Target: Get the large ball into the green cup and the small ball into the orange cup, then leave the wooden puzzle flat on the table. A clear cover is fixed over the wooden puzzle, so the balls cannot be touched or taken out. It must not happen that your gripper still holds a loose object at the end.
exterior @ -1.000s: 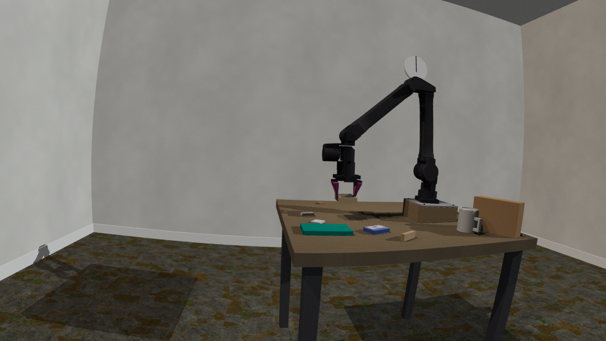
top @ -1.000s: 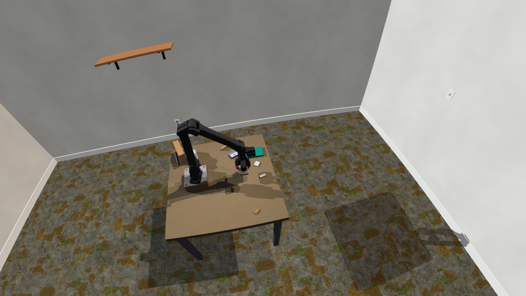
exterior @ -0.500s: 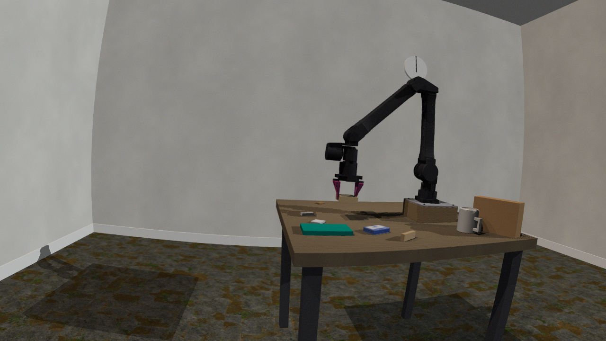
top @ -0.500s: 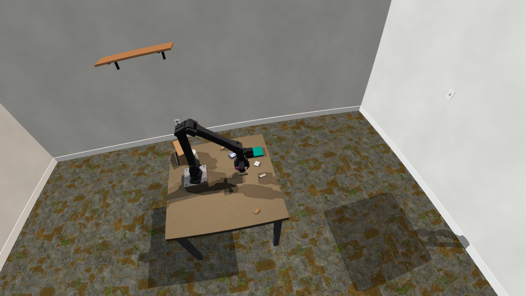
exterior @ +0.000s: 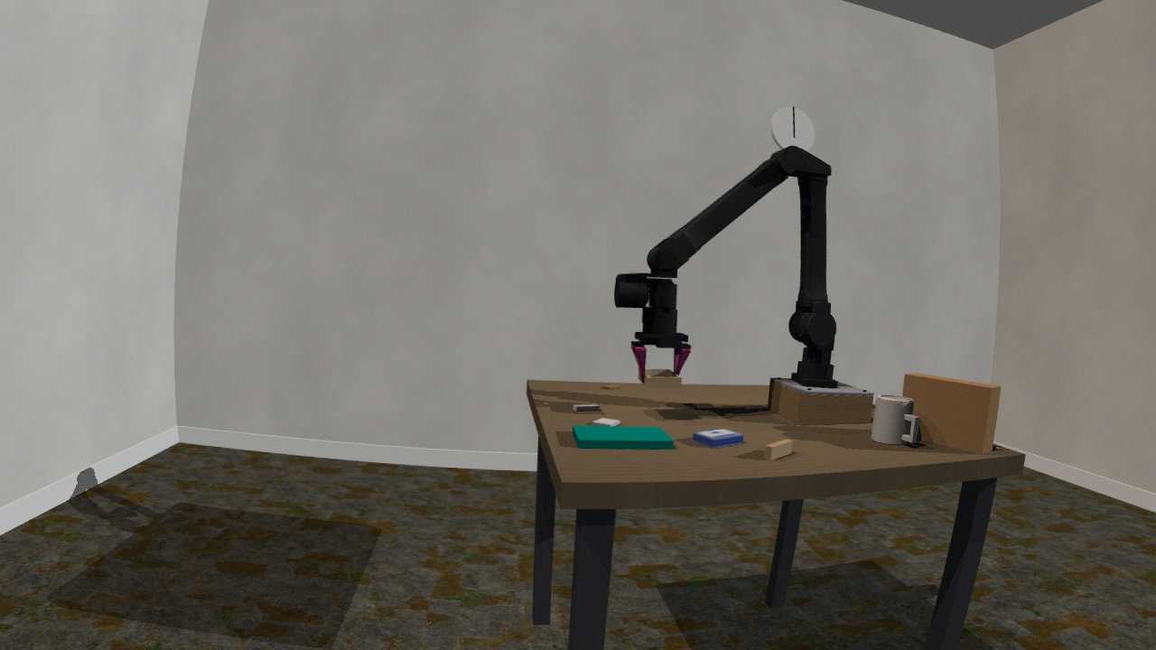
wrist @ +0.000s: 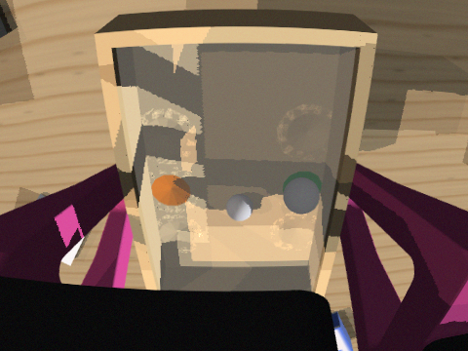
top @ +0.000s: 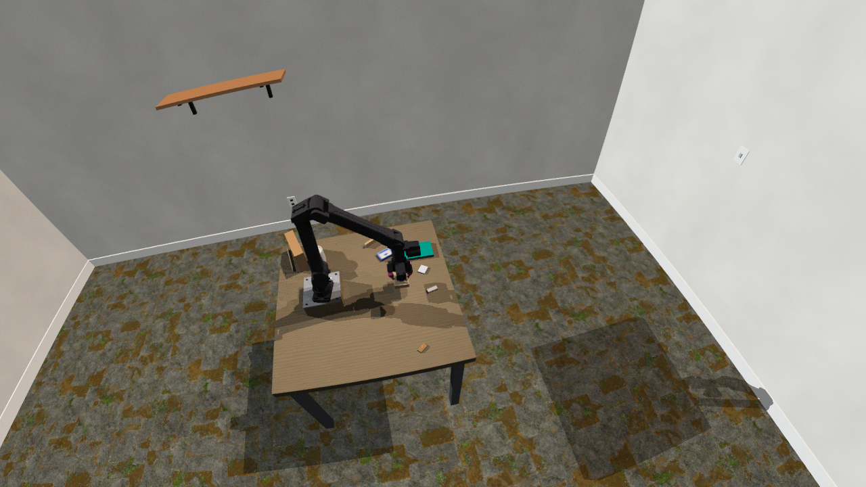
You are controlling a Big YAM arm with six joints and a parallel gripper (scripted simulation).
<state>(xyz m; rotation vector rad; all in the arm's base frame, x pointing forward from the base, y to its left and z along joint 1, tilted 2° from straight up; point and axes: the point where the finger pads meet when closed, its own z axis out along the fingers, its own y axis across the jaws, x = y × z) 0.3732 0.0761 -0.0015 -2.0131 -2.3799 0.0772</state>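
Right now my hand is 10 mm above the wooden puzzle. Also, from my hand: white mug: 470 mm behind, 190 mm to the left, 30 mm below; then wooden block: 310 mm to the left, 190 mm behind, 70 mm below; then teal flat block: 240 mm to the left, 80 mm below, 70 mm ahead.
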